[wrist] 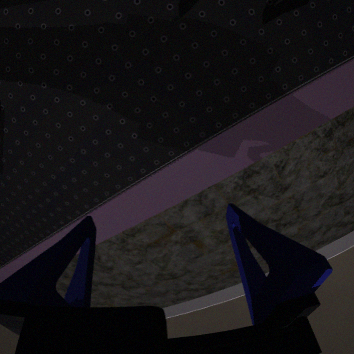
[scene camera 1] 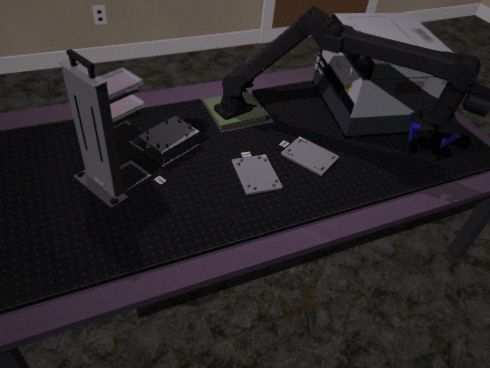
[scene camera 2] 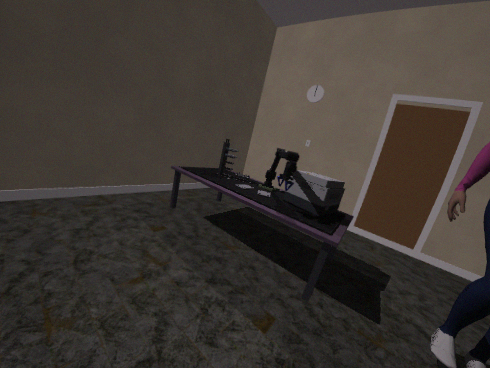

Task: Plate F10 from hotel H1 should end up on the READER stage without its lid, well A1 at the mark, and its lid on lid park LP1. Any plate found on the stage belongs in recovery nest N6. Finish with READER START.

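Frame: origin at the arm's base, x ahead, y left, z up, level; centimetres.
Where they show: gripper, between the fingertips: (wrist: 159, 216) (scene camera 1: 424, 143) (scene camera 2: 282, 188); arm's base, origin of its link: (scene camera 1: 232, 109) (scene camera 2: 267, 186).
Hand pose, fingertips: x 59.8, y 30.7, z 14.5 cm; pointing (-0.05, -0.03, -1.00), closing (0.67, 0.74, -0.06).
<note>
Things, the pixels of their centre, and the offset from my fingertips.
- reader, middle of its body: (scene camera 1: 379, 73) (scene camera 2: 314, 191) dx -37.9, dy +20.8, dz -0.7 cm
- tall grey hotel tower, middle of its body: (scene camera 1: 106, 123) (scene camera 2: 227, 158) dx -46.7, dy -82.1, dz +5.3 cm
- dark raised block, middle of its body: (scene camera 1: 169, 138) (scene camera 2: 241, 177) dx -52.3, dy -60.8, dz -11.8 cm
My gripper (scene camera 1: 426, 143) (scene camera 2: 284, 185) (wrist: 159, 216) is open and empty, its blue fingers wide apart, raised in front of the reader. The reader (scene camera 1: 345, 82) (scene camera 2: 324, 181) is a large white and grey box; the arm covers part of its front, and no plate on its stage can be made out. A tall grey hotel tower (scene camera 1: 91, 130) (scene camera 2: 223, 159) stands at the left, with a pinkish plate (scene camera 1: 121, 83) on an upper shelf and another pinkish plate (scene camera 1: 126, 106) below. Their labels cannot be read. Two flat grey pads (scene camera 1: 256, 174) (scene camera 1: 310, 156) with corner pins lie mid-table, without a lid on them.
A dark raised block (scene camera 1: 169, 136) with pins stands right of the tower. The arm's base sits on a green plate (scene camera 1: 216, 109). The table's purple edge (scene camera 1: 240, 253) (wrist: 165, 192) runs along the front. A person (scene camera 2: 472, 175) stands at the right in scene camera 2.
</note>
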